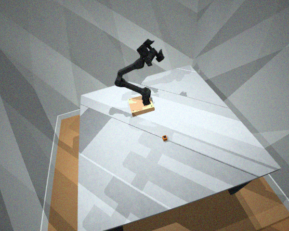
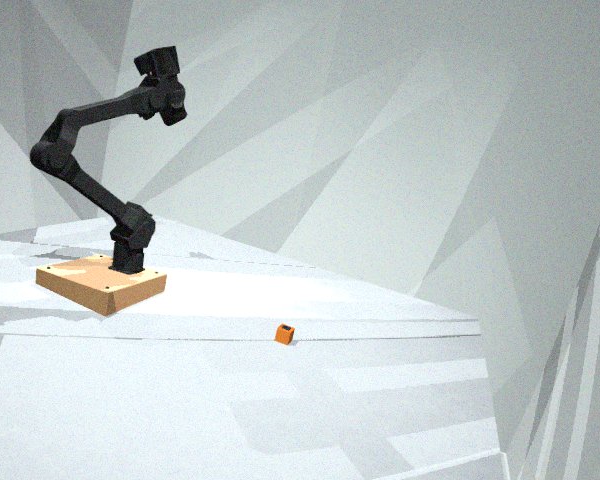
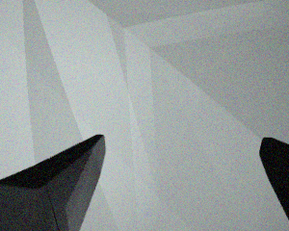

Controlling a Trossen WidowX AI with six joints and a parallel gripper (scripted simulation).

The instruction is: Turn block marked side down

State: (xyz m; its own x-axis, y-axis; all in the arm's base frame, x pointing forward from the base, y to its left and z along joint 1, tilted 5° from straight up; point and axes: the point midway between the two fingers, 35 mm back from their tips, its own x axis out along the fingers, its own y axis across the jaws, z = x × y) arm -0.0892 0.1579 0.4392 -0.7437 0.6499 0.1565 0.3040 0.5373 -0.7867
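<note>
Right now the small orange block is 540 mm ahead of my gripper tip, 450 mm below it and 180 mm to the right of it.
</note>
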